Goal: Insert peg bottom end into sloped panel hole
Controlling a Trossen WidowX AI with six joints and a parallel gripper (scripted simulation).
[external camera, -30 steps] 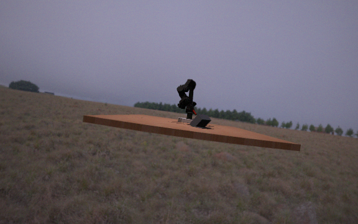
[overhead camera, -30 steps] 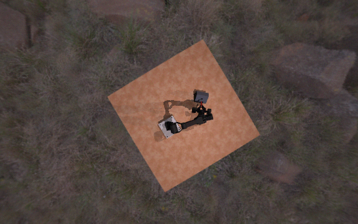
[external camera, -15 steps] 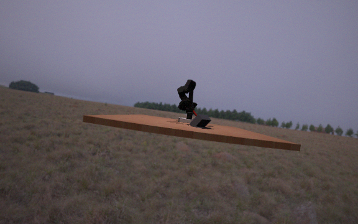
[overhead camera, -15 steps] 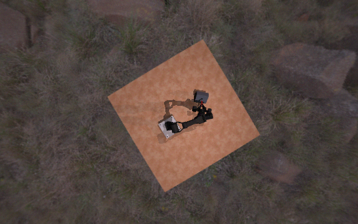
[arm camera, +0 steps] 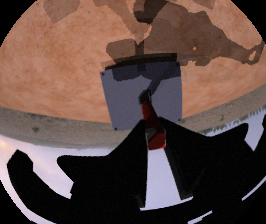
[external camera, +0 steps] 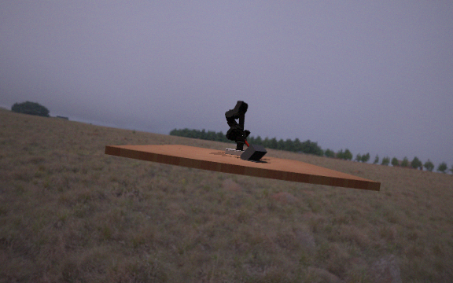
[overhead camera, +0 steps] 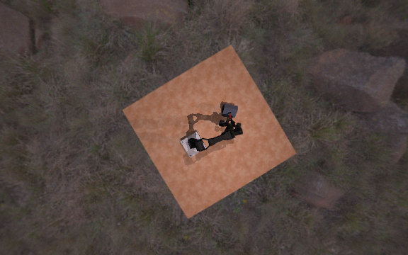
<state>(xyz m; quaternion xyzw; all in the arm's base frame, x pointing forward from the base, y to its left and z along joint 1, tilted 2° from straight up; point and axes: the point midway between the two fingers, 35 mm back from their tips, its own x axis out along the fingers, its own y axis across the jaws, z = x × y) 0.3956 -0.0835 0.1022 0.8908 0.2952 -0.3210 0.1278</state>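
Now: gripper tip 6 cm short of the grey sloped panel, 5 cm to the right of it and 7 cm above it. Also, from my gripper tip: dark red peg 1 cm behind, 1 cm above.
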